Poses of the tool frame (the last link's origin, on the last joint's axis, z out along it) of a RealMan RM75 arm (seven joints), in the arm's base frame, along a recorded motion.
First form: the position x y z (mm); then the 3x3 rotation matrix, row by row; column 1 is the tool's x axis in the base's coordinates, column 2 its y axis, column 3 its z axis. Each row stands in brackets.
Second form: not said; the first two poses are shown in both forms.
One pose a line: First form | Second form
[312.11, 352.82, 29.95], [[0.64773, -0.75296, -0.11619], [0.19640, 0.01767, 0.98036], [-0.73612, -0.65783, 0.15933]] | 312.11, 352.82, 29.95, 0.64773, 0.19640, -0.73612, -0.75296, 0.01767, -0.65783
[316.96, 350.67, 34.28], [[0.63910, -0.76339, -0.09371], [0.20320, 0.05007, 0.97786], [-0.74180, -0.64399, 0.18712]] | 316.96, 350.67, 34.28, 0.63910, 0.20320, -0.74180, -0.76339, 0.05007, -0.64399
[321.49, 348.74, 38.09], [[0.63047, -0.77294, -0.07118], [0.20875, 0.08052, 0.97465], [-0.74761, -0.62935, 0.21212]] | 321.49, 348.74, 38.09, 0.63047, 0.20875, -0.74761, -0.77294, 0.08052, -0.62935
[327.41, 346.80, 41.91], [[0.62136, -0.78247, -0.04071], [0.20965, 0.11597, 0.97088], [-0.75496, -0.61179, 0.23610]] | 327.41, 346.80, 41.91, 0.62136, 0.20965, -0.75496, -0.78247, 0.11597, -0.61179
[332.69, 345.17, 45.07], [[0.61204, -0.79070, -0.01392], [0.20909, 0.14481, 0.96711], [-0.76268, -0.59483, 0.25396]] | 332.69, 345.17, 45.07, 0.61204, 0.20909, -0.76268, -0.79070, 0.14481, -0.59483
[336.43, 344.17, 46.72], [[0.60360, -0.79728, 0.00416], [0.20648, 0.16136, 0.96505], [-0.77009, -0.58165, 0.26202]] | 336.43, 344.17, 46.72, 0.60360, 0.20648, -0.77009, -0.79728, 0.16136, -0.58165
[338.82, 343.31, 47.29], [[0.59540, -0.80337, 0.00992], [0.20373, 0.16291, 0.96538], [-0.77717, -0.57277, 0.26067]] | 338.82, 343.31, 47.29, 0.59540, 0.20373, -0.77717, -0.80337, 0.16291, -0.57277
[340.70, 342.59, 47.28], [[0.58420, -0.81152, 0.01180], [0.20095, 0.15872, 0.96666], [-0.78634, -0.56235, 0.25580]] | 340.70, 342.59, 47.28, 0.58420, 0.20095, -0.78634, -0.81152, 0.15872, -0.56235
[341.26, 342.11, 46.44], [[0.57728, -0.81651, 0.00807], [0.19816, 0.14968, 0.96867], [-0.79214, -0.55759, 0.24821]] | 341.26, 342.11, 46.44, 0.57728, 0.19816, -0.79214, -0.81651, 0.14968, -0.55759
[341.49, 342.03, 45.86], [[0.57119, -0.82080, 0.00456], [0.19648, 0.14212, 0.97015], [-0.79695, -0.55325, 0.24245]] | 341.49, 342.03, 45.86, 0.57119, 0.19648, -0.79695, -0.82080, 0.14212, -0.55325
